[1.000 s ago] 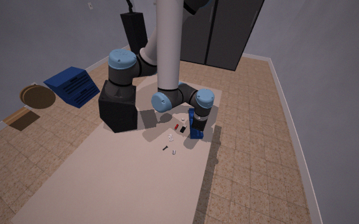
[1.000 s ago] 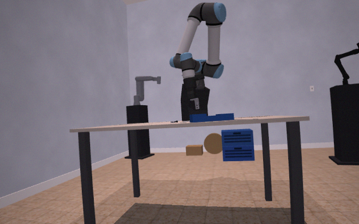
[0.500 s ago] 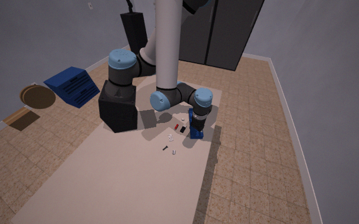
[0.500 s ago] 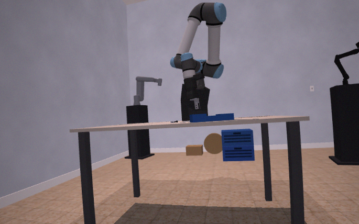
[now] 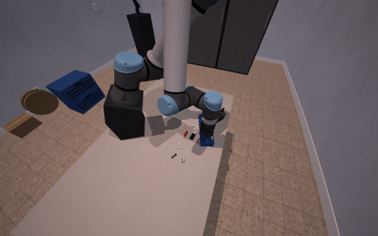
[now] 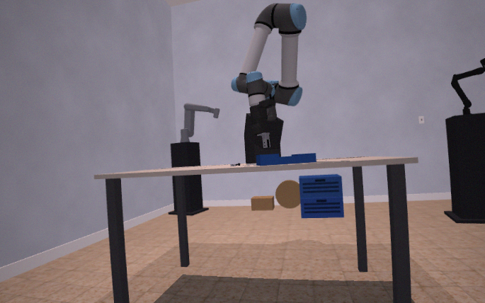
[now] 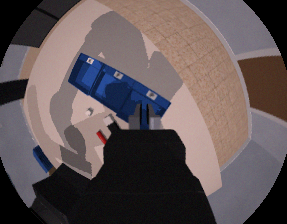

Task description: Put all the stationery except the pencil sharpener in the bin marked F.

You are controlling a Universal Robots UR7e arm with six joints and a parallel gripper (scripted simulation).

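Now: hand 7 cm to the right of the blue bin, 7 cm above it and 5 cm past it. The rest, counted from my hand: tiny white piece: 15 cm behind, 9 cm below, 4 cm to the left; black block: 10 cm behind, 9 cm below, 2 cm to the right; red item: 15 cm behind, 9 cm below, 4 cm to the right.
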